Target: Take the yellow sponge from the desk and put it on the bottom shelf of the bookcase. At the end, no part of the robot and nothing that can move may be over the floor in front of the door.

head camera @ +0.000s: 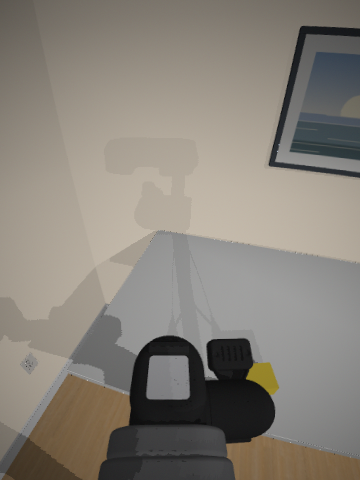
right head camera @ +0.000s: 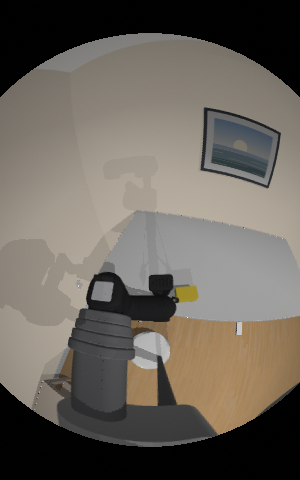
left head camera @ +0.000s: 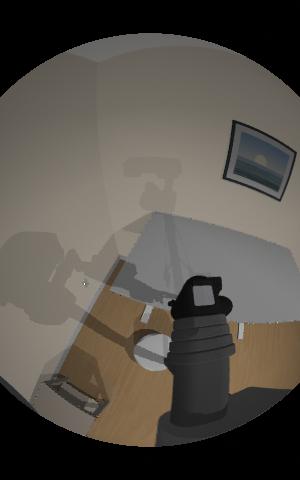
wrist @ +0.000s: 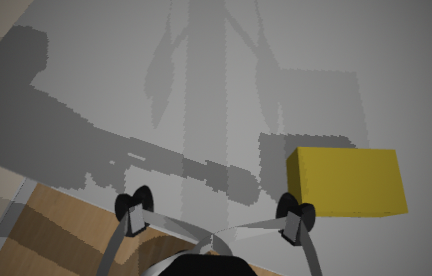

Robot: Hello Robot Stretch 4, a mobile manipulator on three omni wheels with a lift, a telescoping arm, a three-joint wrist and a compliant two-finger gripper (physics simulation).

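Pixels of known places: gripper, fingertip midpoint: (wrist: 215, 205); robot's base, link origin: (right head camera: 149, 348) (left head camera: 154, 350).
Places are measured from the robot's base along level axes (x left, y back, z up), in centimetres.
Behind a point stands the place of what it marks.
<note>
The yellow sponge (head camera: 263, 378) {z 96.7, x -23.3, y -30.3 cm} (right head camera: 186, 294) {z 96.6, x -21.3, y -29.8 cm} (wrist: 352, 182) {z 96.7, x -21.5, y -30.6 cm} is a block on the grey desk (head camera: 300, 320) {z 92.1, x -44.5, y -49.6 cm} (left head camera: 225, 260) {z 92.2, x -40.2, y -55.0 cm} (right head camera: 240, 270) {z 92.2, x -59.1, y -41.6 cm} (wrist: 320, 40) {z 92.1, x -22.1, y -51.8 cm}, near its front edge. In the left head view the sponge does not show. My gripper (wrist: 215, 205) {z 96.0, x -8.6, y -27.9 cm} is open, with bare space between its fingertips. It points down over the front part of the desk. In the wrist view the sponge lies to the right, partly behind the right fingertip and outside the gap. Whether they touch is unclear. The wrist hides the fingers in the head views. The bookcase and the door do not show.
Walls meet in a corner behind and left of the desk, and a framed picture (head camera: 325, 130) {z 147.0, x -55.8, y -90.5 cm} (left head camera: 260, 160) {z 154.6, x -63.4, y -88.4 cm} (right head camera: 240, 145) {z 155.0, x -63.8, y -88.3 cm} hangs above it. A white round object (left head camera: 150, 352) {z 18.7, x 4.2, y 0.8 cm} (right head camera: 152, 350) {z 18.7, x -4.0, y 0.4 cm} is low by the desk's front. A pale box-like object stands at the lower left.
</note>
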